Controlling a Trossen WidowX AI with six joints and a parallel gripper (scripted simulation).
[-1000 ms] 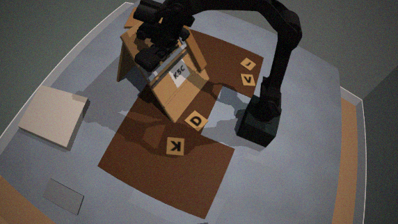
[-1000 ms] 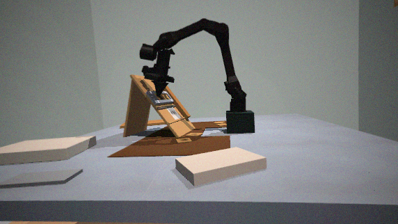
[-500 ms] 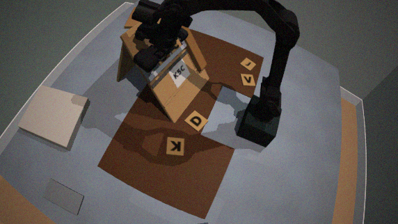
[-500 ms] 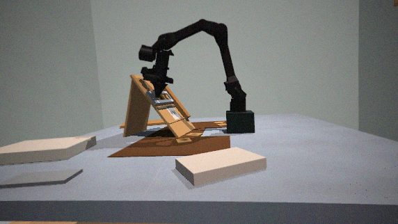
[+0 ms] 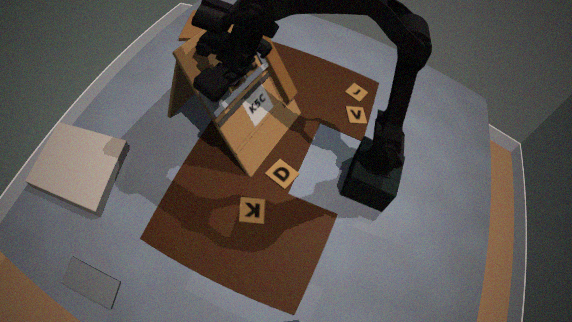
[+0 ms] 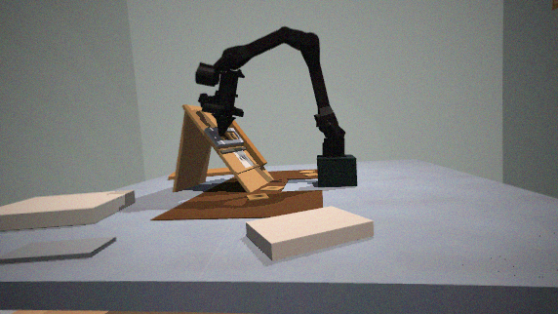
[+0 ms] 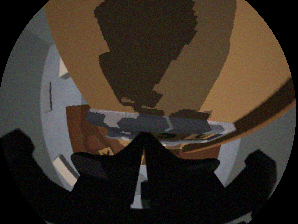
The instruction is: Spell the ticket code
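The white ticket lies 7 cm behind my gripper tip, 4 cm to the right of it and 8 cm below it. From my gripper tip the other things lie so: thin grey plate: 21 cm ahead, 48 cm to the left, 18 cm below; brown mat: 17 cm behind, 1 cm to the right, 18 cm below; beige block: 39 cm ahead, 22 cm to the left, 16 cm below.
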